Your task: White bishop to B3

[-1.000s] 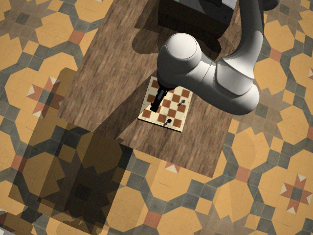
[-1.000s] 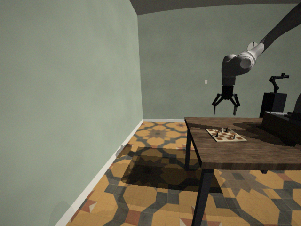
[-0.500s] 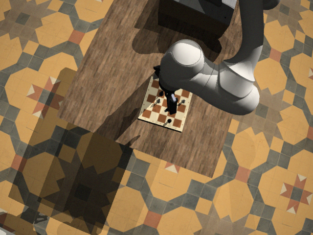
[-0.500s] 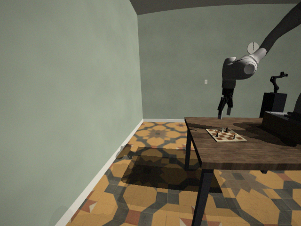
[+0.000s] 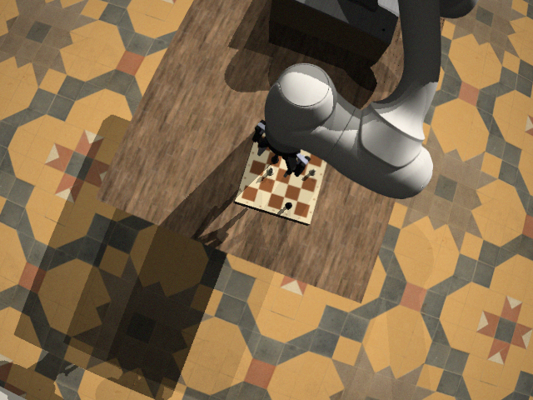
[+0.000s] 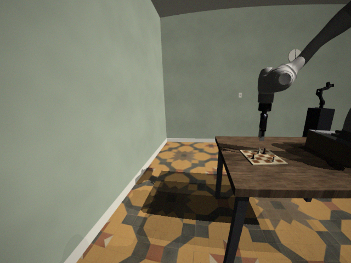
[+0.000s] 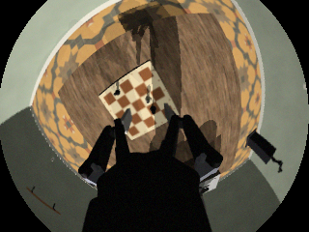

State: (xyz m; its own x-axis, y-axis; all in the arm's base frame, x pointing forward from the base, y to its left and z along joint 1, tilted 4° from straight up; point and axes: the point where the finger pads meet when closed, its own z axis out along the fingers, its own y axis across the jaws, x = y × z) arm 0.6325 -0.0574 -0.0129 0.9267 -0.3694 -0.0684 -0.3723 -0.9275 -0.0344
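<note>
Right now my hand is 120 mm above the white bishop. From my hand the other things lie so: chessboard (140 mm below, 40 mm to the left); then black piece (120 mm below, 80 mm to the left, 80 mm ahead).
</note>
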